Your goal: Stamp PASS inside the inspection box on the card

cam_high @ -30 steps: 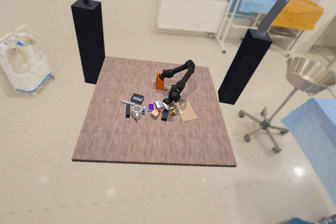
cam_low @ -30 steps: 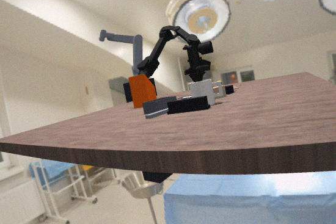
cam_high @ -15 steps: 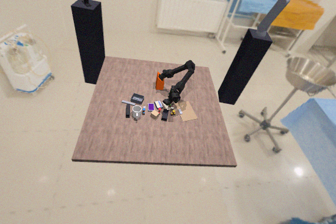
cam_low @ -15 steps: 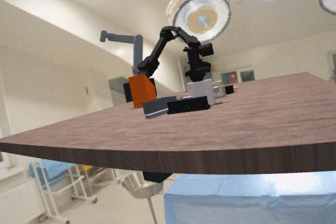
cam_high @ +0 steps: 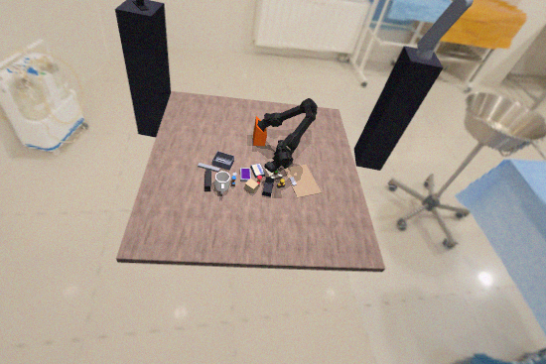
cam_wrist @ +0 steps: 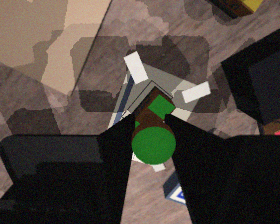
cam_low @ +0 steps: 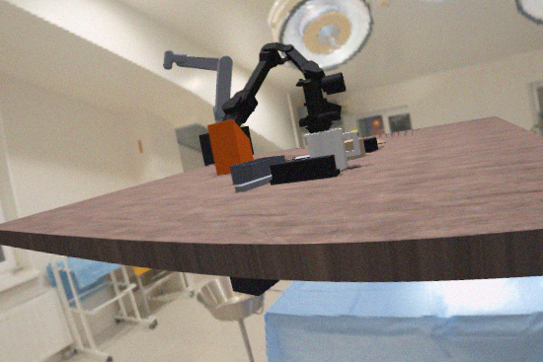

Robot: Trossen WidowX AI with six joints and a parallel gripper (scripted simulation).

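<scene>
Right now my gripper tip is 170 mm to the left of the purple ink pad, 60 mm short of it and 20 mm above it. From my gripper tip the other things lie so: tan box: 150 mm ahead, 130 mm to the right, 10 mm below; red stamp: 100 mm ahead, 90 mm to the right, 10 mm below; green PASS stamp: right at my gripper tip.
</scene>
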